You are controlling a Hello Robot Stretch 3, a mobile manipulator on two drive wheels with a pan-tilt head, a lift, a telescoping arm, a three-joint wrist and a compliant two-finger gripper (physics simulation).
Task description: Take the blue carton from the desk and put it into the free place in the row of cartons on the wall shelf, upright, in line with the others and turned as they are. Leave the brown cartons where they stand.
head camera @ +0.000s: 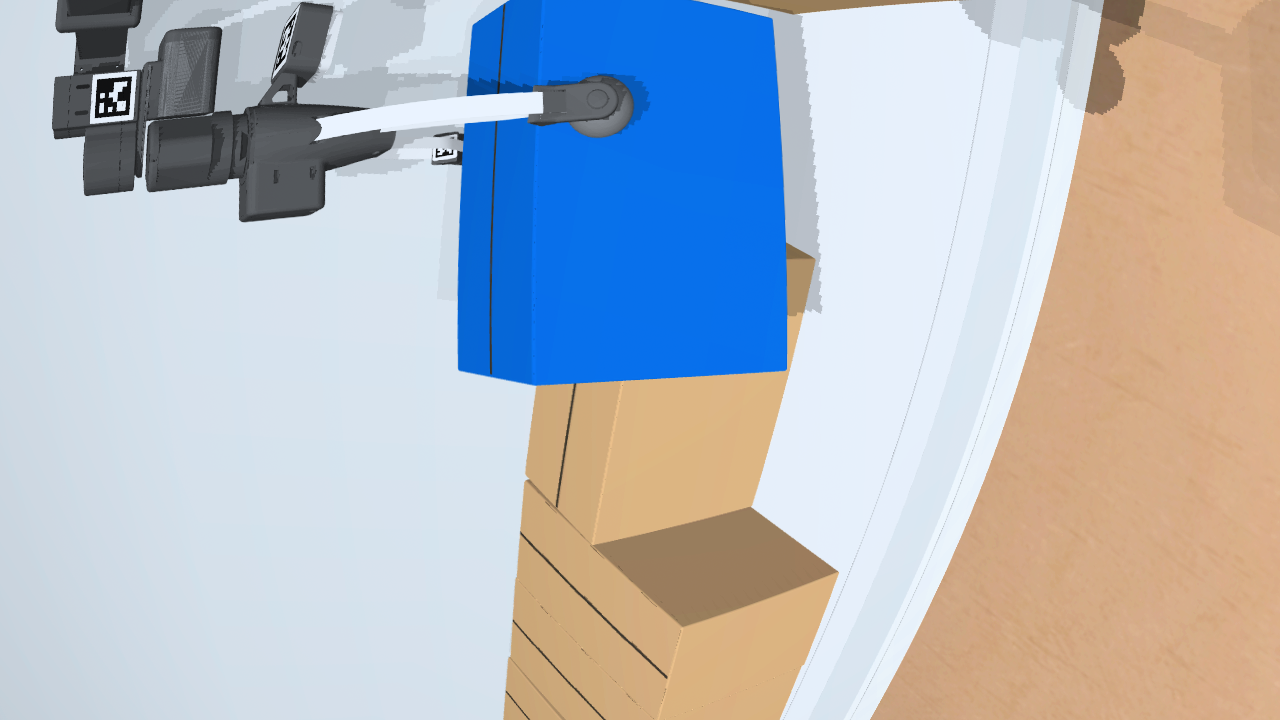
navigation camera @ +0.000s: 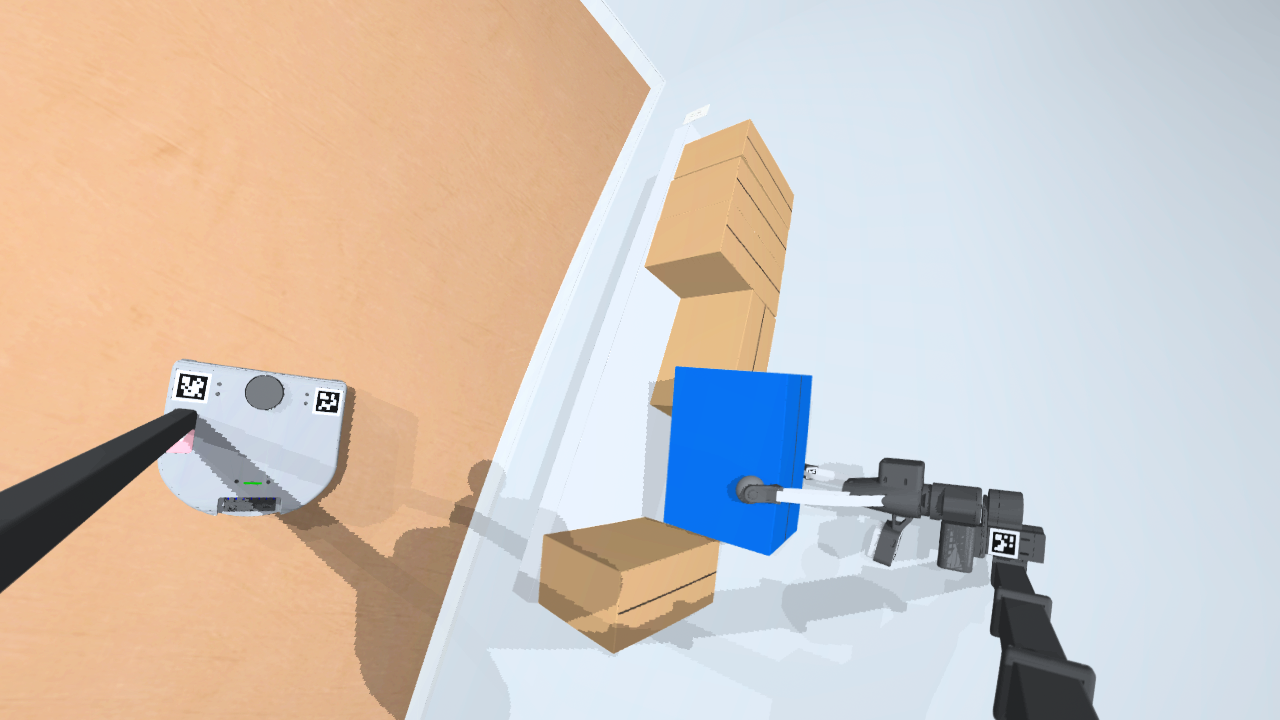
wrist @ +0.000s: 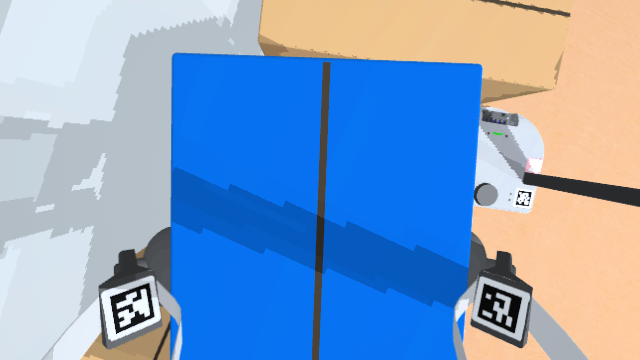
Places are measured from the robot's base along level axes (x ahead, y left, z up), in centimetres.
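Pixels of known places: robot's base, origin of the base link: (navigation camera: 264,390).
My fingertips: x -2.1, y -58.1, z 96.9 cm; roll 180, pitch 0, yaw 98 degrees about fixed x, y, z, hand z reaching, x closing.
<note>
Ahead of a thing's pixels: the offset from my fingertips to its middle. "spot": to the spot under its first point. Level surfaces: height alone.
The blue carton {dy +0.9, dx +3.4, dz -3.9 cm} (head camera: 662,241) (navigation camera: 729,447) (wrist: 250,150) is held between the two fingertips of my gripper (head camera: 537,129) (navigation camera: 780,480) (wrist: 315,255), which is shut on its opposite sides. The face with the dark stripe points toward my wrist, the stripe running lengthwise in the wrist view. In the navigation view it appears between a single brown carton {dy +6.2, dx -19.3, dz -18.4 cm} (navigation camera: 666,573) and the brown row {spot: dy -8.4, dx +25.1, dz -15.7 cm} (navigation camera: 716,331) (head camera: 698,447), covering part of the row's near carton. Its shadow falls on the pale wall shelf {dz -27.4 cm} (head camera: 877,179) (navigation camera: 608,447). Whether it touches the shelf or a neighbour cannot be told.
Stacked brown cartons {dy -11.9, dx +39.9, dz -18.4 cm} (head camera: 760,617) (navigation camera: 693,214) stand farther along the row. A brown carton (wrist: 410,40) shows behind the blue one's upper right in the wrist view. The robot base (navigation camera: 259,447) (wrist: 505,160) and black mast (navigation camera: 89,492) (wrist: 580,187) are beyond the shelf, on the wooden floor.
</note>
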